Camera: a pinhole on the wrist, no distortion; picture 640 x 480 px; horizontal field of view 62.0 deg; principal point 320.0 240.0 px. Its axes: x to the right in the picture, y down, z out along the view. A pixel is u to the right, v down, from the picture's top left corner.
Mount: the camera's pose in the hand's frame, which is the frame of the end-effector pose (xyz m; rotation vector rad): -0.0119 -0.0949 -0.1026 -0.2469 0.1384 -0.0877
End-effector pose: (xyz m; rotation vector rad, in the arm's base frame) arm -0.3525 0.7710 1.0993 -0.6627 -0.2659 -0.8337
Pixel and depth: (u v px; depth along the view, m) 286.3 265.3 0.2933
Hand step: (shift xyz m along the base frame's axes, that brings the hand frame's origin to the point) 0.0076 0.1003 0.1477
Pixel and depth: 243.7 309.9 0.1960
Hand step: -0.0187 0.0480 0.0685
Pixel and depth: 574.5 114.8 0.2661
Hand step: 0.0226 -0.0426 0.2325
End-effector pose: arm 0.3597 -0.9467 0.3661 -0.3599 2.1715 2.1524
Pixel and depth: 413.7 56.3 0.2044
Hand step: -0.0353 0.1005 -0.1280
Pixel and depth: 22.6 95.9 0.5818
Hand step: 0.2022 0.5636 -0.0316
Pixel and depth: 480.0 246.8 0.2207
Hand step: -0.0858 0.0893 -0.0657
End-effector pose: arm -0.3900 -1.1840 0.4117 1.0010 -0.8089 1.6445
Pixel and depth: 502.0 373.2 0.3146
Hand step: -0.0271 -0.0979 0.2016
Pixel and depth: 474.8 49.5 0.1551
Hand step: 0.1165 0.0049 0.0746
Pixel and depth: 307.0 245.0 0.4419
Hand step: 0.0523 -0.2677 0.1771
